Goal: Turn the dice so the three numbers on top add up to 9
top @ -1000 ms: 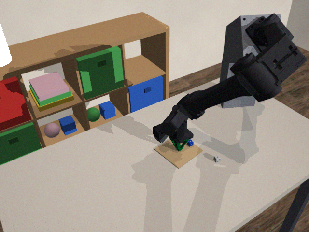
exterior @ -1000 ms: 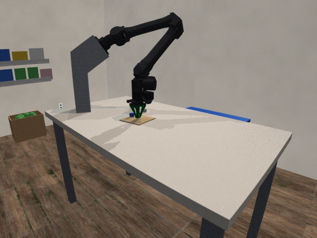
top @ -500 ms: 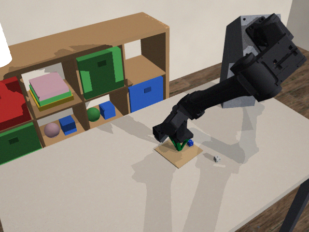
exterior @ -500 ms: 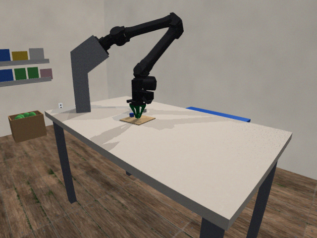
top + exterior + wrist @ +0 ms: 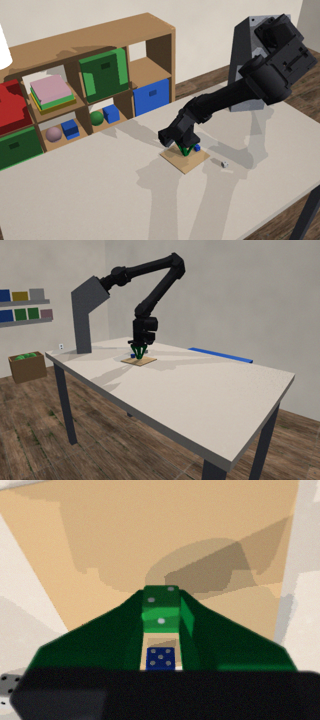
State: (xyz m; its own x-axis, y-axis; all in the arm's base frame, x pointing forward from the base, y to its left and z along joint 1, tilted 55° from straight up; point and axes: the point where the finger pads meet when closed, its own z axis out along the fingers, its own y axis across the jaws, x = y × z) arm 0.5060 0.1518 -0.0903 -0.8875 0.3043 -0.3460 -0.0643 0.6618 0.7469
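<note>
Right now the green die is right at my hand. Also, from my hand: tan mat (20 mm below); blue die (60 mm behind, 10 mm below); white die (110 mm behind, 120 mm to the left, 10 mm below).
</note>
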